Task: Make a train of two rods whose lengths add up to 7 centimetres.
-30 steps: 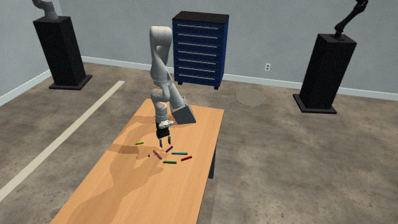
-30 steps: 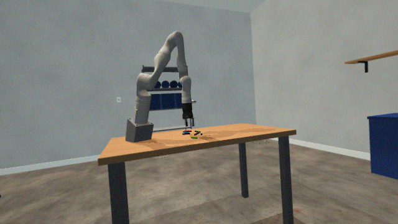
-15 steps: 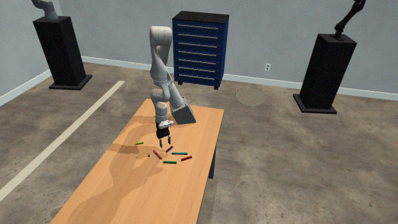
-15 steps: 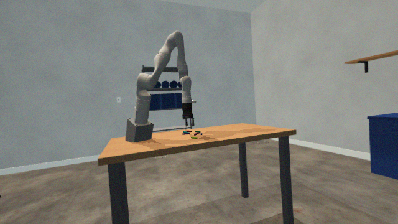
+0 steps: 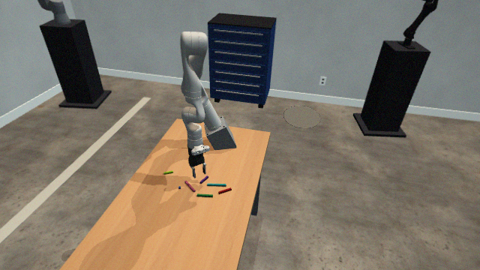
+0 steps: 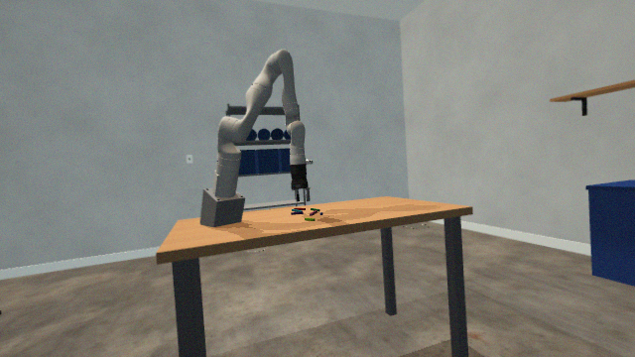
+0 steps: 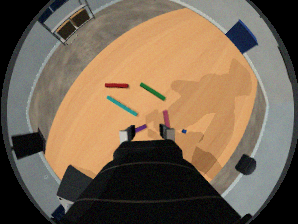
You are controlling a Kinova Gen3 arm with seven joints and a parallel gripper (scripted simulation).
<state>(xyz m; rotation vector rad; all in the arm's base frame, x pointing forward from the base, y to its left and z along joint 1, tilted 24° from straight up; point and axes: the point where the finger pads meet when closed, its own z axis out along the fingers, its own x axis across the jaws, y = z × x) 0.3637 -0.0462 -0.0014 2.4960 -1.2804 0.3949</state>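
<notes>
The blue rod lies 40 mm ahead of my hand, 100 mm to the right of it and 70 mm below it. From my hand the other things lie so: turquoise rod (10 mm ahead, 90 mm to the left, 70 mm below); purple rod (30 mm behind, 20 mm to the left, 70 mm below); pink rod (30 mm ahead, 50 mm to the right, 70 mm below).
</notes>
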